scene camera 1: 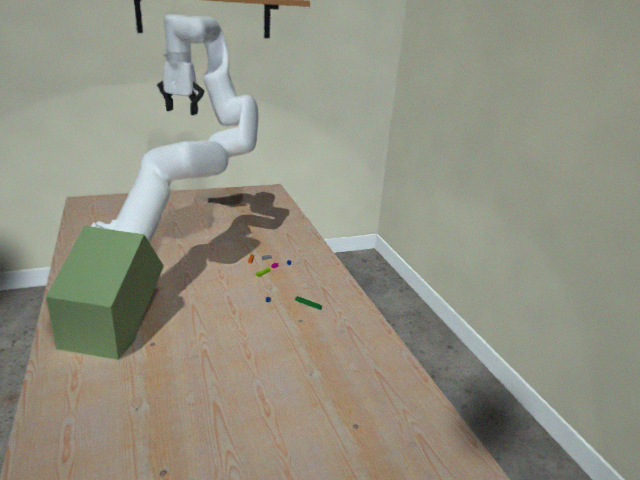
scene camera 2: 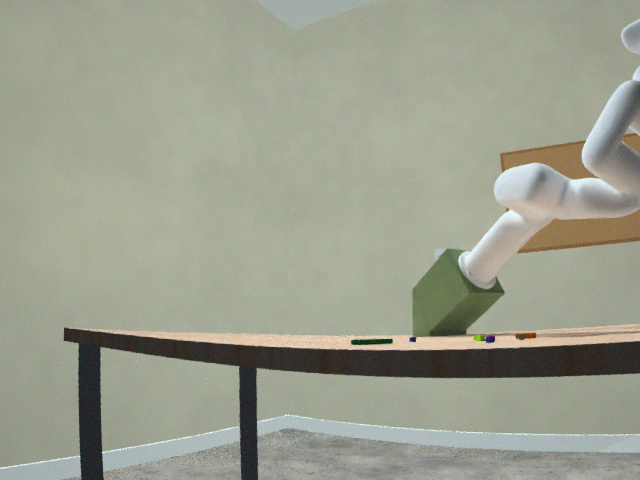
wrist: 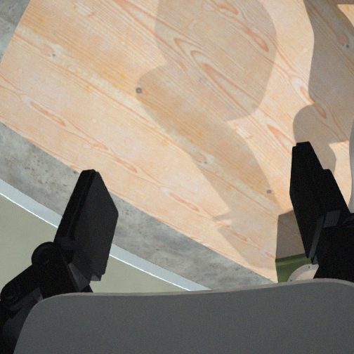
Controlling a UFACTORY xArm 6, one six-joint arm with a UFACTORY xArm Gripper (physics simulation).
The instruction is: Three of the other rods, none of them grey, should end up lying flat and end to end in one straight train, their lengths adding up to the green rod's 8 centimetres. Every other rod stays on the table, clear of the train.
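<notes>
The long green rod lies flat, apart from the others. A lime rod, a short magenta rod, a grey rod and an orange rod lie loosely grouped farther back. One small blue rod lies right of the magenta one; another small blue rod lies left of the green rod. The magenta rod and a blue one overlap in scene camera 2. My gripper is open and empty, high above the table's far part, away from all rods. No rod shows in the wrist view.
The green block stands at the arm's base on the wooden table. The table's right edge runs beyond the rods. A wall shelf shows above and behind the arm.
</notes>
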